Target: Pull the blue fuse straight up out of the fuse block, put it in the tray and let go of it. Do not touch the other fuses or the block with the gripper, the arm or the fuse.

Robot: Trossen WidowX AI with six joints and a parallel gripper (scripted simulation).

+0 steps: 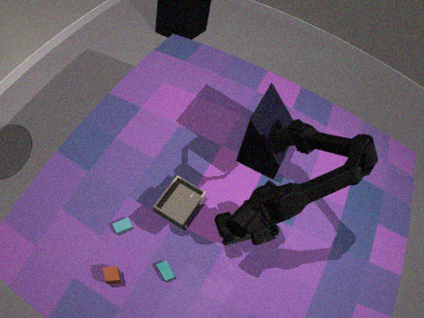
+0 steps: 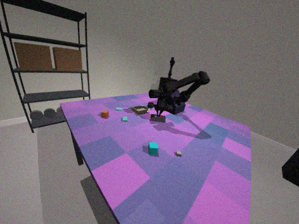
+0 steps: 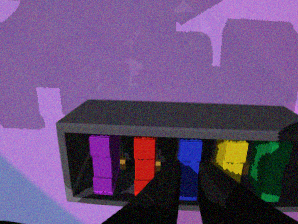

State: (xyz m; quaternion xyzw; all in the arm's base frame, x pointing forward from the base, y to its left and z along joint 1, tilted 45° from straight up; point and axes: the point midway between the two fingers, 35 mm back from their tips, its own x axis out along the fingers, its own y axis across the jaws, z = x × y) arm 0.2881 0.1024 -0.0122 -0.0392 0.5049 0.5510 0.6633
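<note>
My gripper tip is now 10 mm to the right of the red fuse, 10 mm past it and 10 mm above it. The rest, counted from my gripper tip: blue fuse (10 mm below); then yellow fuse (20 mm ahead, 10 mm to the right, 10 mm below); then green fuse (30 mm ahead, 20 mm to the right, 10 mm below).
</note>
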